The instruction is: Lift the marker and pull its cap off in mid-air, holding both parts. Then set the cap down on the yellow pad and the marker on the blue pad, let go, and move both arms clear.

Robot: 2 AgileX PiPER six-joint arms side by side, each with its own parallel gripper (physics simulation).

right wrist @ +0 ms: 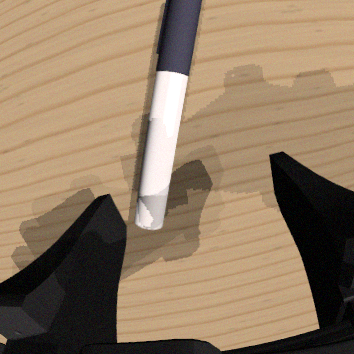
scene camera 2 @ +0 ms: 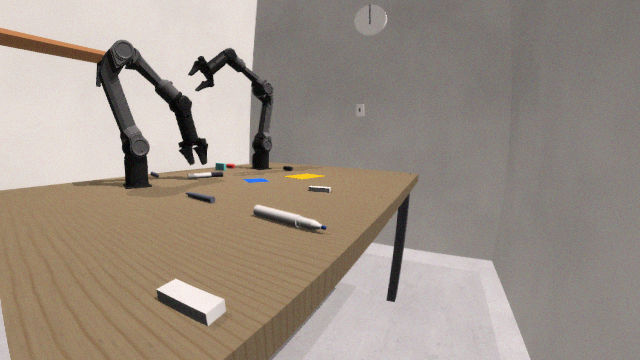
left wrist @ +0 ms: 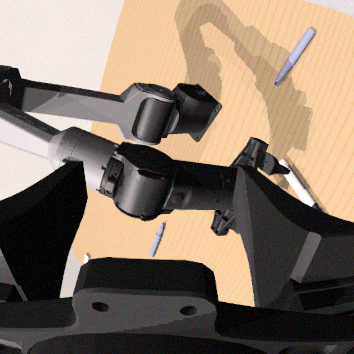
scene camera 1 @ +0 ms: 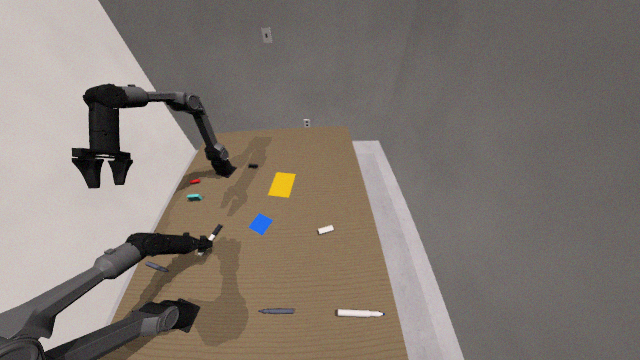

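Observation:
The marker lies flat on the table, its white body (scene camera 1: 212, 237) (scene camera 2: 200, 175) (left wrist: 300, 184) (right wrist: 162, 135) joined to a dark cap (scene camera 1: 217, 230) (scene camera 2: 217, 174) (right wrist: 180, 37). My right gripper (scene camera 2: 197, 163) (right wrist: 192, 193) is open above the table; in the right wrist view the marker's white end lies between the fingertips' lines, nearer the left finger, untouched. In scene camera 1 that gripper partly hides the body. My left gripper (scene camera 1: 107, 185) (scene camera 2: 194, 82) is open and empty, high up. The yellow pad (scene camera 1: 282, 185) (scene camera 2: 305, 176) and blue pad (scene camera 1: 260, 224) (scene camera 2: 256, 180) lie flat.
Dark pens (scene camera 1: 276, 311) (scene camera 1: 157, 266), a white blue-tipped marker (scene camera 1: 360, 313) (scene camera 2: 289, 217) and a white block (scene camera 1: 325, 229) (scene camera 2: 320, 189) lie around. A teal block (scene camera 1: 194, 197), a red piece (scene camera 1: 195, 181) and a black piece (scene camera 1: 253, 165) lie near the left arm's base.

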